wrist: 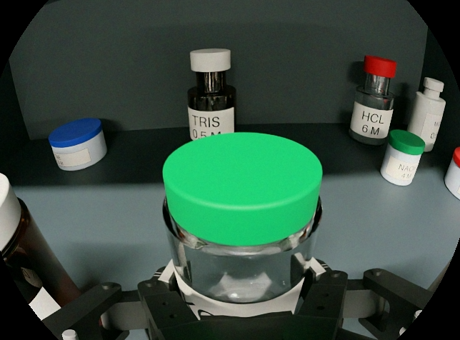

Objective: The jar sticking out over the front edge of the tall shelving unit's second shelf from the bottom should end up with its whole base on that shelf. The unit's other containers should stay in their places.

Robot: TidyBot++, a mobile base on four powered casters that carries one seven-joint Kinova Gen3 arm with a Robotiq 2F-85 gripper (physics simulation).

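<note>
A clear glass jar (242, 265) with a wide bright green lid and a white label stands upright between the fingers in the wrist view, at the lower centre. My gripper (240, 272) is shut on this jar, one finger on each side. The jar is over the grey-blue shelf (125, 215), in front of the dark bottle labelled TRIS. The jar's base is hidden behind the gripper, so I cannot tell whether it touches the shelf.
Toward the back stand a blue-lidded tub (79, 145), the TRIS bottle (211, 107), the HCL bottle (371, 112), a white bottle (429, 117) and a green-lidded NAOH tub (402, 160). A red-lidded tub (454, 175) is at the right edge. A brown bottle (35, 250) stands close on the left.
</note>
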